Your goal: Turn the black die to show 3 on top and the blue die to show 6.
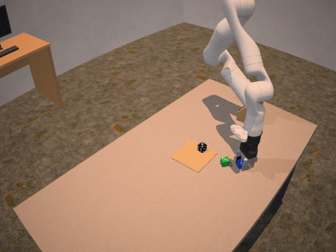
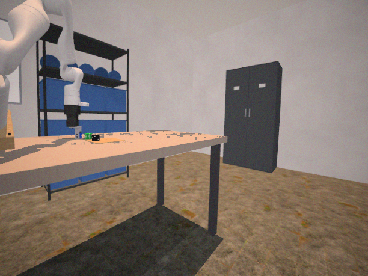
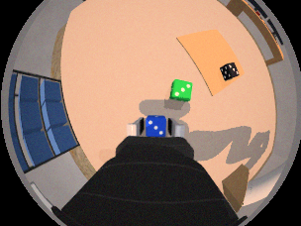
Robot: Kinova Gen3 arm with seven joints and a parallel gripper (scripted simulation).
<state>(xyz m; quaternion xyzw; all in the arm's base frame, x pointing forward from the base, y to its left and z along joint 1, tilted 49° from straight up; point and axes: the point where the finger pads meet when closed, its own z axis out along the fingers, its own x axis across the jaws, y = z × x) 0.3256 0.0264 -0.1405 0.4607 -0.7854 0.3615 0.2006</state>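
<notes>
My hand is right at the blue die. Also, from my hand: black die: 180 mm to the right, 20 mm ahead; then green die: 60 mm to the right, 30 mm ahead; then orange mat: 190 mm to the right, 60 mm ahead, 20 mm below.
</notes>
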